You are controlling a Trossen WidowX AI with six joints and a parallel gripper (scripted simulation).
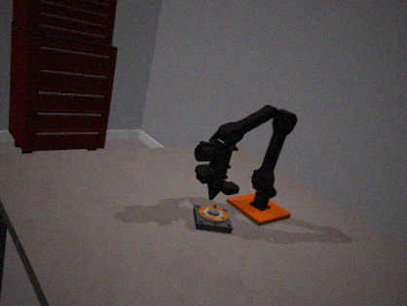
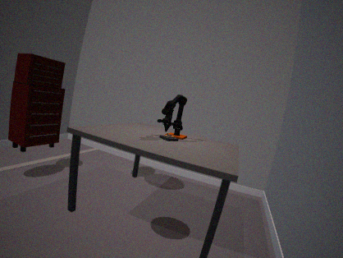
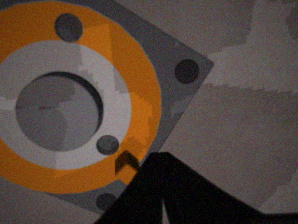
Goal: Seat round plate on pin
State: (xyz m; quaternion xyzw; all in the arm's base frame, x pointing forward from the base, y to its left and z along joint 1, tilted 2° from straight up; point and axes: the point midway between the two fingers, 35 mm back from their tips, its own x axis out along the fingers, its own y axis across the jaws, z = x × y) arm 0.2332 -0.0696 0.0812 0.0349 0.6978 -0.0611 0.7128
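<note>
Right now my gripper tip is 3 cm to the right of the round plate, 2 cm above it and 1 cm short of it. The rest, counted from my gripper tip: base 5 cm to the left, 3 cm below, 3 cm ahead.
</note>
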